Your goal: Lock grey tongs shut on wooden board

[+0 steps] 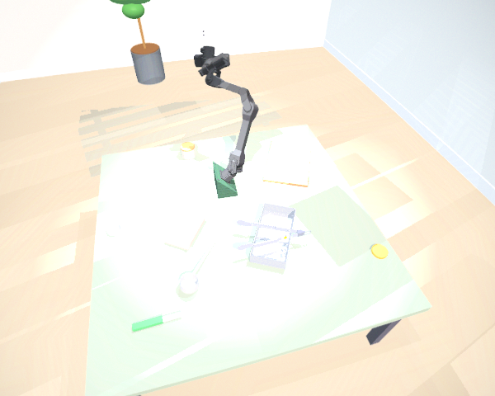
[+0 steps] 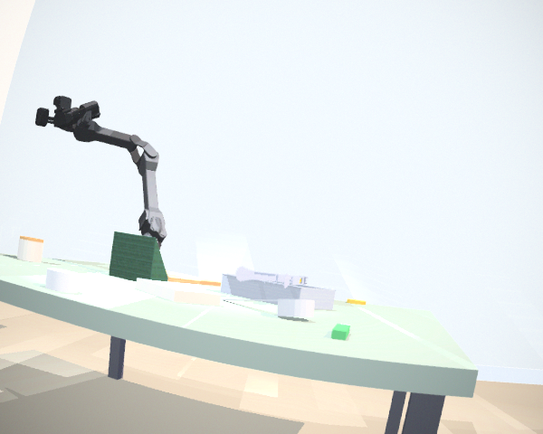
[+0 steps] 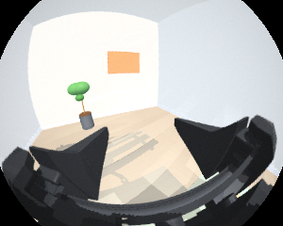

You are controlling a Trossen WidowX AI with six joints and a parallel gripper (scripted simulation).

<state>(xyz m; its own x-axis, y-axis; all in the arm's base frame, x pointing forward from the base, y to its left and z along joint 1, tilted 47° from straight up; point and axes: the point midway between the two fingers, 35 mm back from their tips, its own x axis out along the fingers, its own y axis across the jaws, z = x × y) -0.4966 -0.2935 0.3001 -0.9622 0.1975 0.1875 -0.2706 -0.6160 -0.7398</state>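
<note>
Right now my gripper tip is 90 cm short of the roasting tin, 16 cm to the right of it and 45 cm above it. From my gripper tip the other things lie so: wooden board 40 cm ahead, 35 cm to the left, 47 cm below; white cylinder 74 cm ahead, 58 cm to the right, 46 cm below; pale flat block 80 cm ahead, 24 cm to the right, 46 cm below.
</note>
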